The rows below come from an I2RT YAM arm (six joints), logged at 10 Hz.
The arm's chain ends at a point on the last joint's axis. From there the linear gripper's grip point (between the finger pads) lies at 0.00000 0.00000 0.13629 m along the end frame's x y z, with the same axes.
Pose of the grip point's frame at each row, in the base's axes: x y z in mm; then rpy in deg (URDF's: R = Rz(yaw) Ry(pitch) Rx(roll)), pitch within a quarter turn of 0, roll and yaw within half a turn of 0:
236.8, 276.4, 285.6, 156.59, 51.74, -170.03
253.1, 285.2, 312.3, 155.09, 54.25, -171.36
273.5, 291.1, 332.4, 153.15, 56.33, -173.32
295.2, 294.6, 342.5, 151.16, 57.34, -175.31
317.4, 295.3, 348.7, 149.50, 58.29, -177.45
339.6, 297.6, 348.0, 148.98, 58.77, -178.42
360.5, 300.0, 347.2, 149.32, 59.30, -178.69
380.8, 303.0, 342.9, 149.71, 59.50, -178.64
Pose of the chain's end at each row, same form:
149.5, 206.1, 363.0, 156.59, 51.74, -170.03
162.5, 213.4, 384.5, 155.09, 54.25, -171.36
180.1, 218.2, 399.8, 153.15, 56.33, -173.32
200.4, 220.9, 406.9, 151.16, 57.34, -175.31
220.7, 221.8, 410.4, 149.50, 58.29, -177.45
241.7, 224.6, 408.6, 148.98, 58.77, -178.42
261.3, 228.2, 407.0, 149.32, 59.30, -178.69
281.1, 231.9, 402.6, 149.71, 59.50, -178.64

